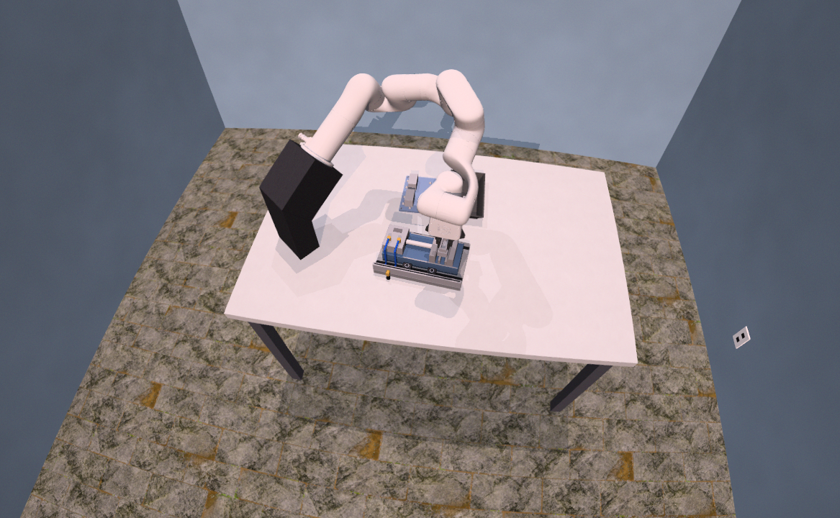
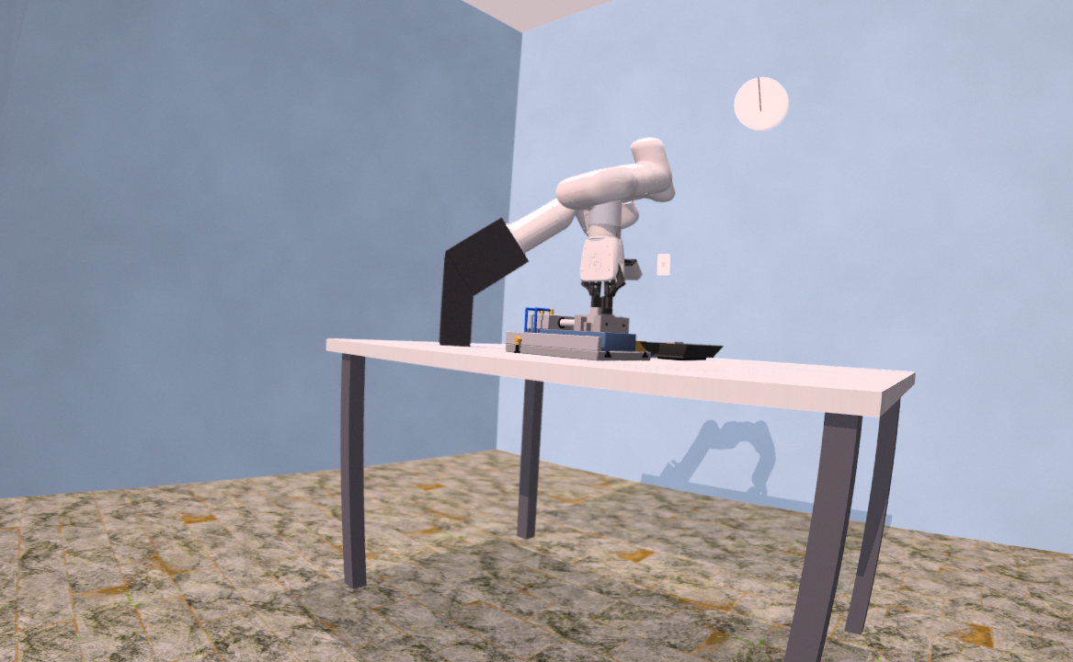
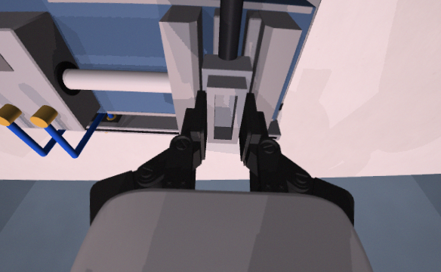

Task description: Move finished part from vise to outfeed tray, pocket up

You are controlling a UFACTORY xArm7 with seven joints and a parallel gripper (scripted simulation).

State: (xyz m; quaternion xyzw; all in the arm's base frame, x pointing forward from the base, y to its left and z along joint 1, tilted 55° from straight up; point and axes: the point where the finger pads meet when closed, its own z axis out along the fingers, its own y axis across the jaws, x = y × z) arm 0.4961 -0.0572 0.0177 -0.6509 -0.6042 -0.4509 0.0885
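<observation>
Now: hand 80 mm past the white piston rod, 10 mm to the left of it and 40 mm above it. The rest, counted from my hand: grey cylinder block (160 mm behind, 20 mm to the right, 40 mm below); then yellow knob (150 mm behind, 130 mm to the right, 100 mm below); then orange block (130 mm behind, 240 mm to the left, 100 mm below).
</observation>
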